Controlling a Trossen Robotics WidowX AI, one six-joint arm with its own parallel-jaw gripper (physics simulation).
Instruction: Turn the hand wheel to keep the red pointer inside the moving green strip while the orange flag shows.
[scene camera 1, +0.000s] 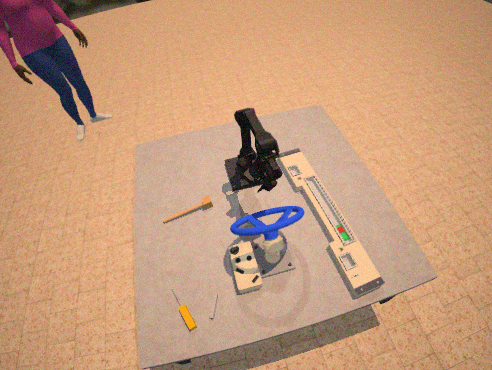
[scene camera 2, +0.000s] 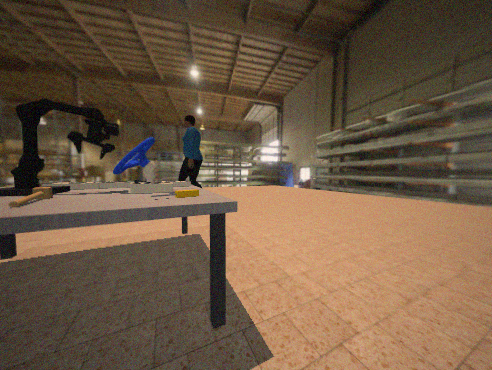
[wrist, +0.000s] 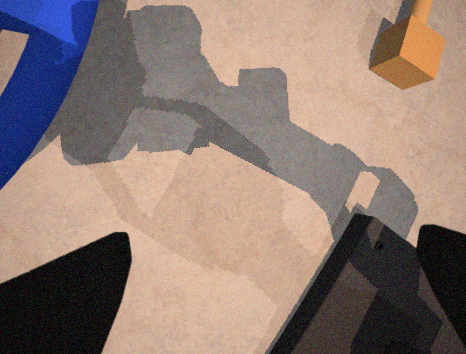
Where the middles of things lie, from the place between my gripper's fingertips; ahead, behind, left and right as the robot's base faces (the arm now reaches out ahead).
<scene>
Now: the blue hand wheel (scene camera 1: 270, 232) 200 mm ahead of my hand and 20 mm above it. Round my hand: wooden mallet (wrist: 408, 53) 110 mm behind, 310 mm to the right, 170 mm below; cream block (scene camera 1: 245, 280) 280 mm ahead, 140 mm to the right, 170 mm below.
</scene>
